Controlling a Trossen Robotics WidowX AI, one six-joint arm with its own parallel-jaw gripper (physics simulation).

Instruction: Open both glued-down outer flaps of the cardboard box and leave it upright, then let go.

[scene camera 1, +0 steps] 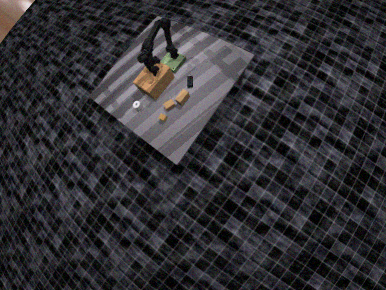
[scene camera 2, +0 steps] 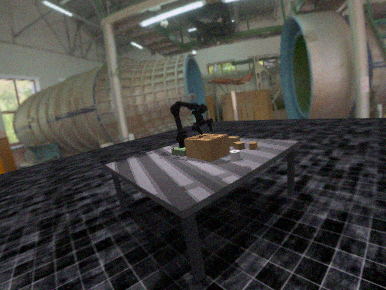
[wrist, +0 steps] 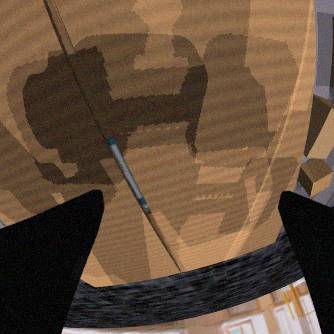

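Seen in the pictures: gripper, between the fingertips: (scene camera 1: 152, 74) (scene camera 2: 207, 133) (wrist: 194, 200); arm's base, origin of its link: (scene camera 1: 174, 56) (scene camera 2: 182, 146).
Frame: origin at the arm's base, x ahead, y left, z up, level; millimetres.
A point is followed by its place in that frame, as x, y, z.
The cardboard box (scene camera 1: 159, 89) @(382, 125, 15) (scene camera 2: 207, 148) @(461, -95, 45) (wrist: 280, 30) @(258, 101, 104) stands upright on the table. In the wrist view its top is lowered flat, with a narrow dark seam (wrist: 82, 97) @(266, 12, 104) running diagonally between two flaps. A thin white strip with blue ends (wrist: 127, 172) @(326, 10, 87) lies along the seam. The flaps look shut; small gaps or lifts cannot be told. My gripper (scene camera 1: 154, 71) @(322, 44, 125) (scene camera 2: 206, 131) @(322, 44, 125) (wrist: 194, 200) @(322, 44, 125) is open and empty above the box top. Its two black fingers stand wide apart, one at each side of the wrist view, and shadows fall on the cardboard.
A green block (scene camera 1: 173, 61) @(61, 31, 0) (scene camera 2: 178, 150) @(69, -96, -7) lies by the arm's base. Small cardboard blocks (scene camera 1: 182, 97) (scene camera 2: 253, 146) @(594, 289, -26) (wrist: 316, 177) @(553, 297, -8) and a black object (scene camera 1: 190, 81) @(151, 308, -19) lie beside the box. A white roll (scene camera 1: 136, 104) @(619, 5, -10) (scene camera 2: 235, 153) @(644, -7, 2) stands near it on the striped table (scene camera 1: 175, 150) @(743, 583, -52) (scene camera 2: 150, 175) @(319, -509, -52).
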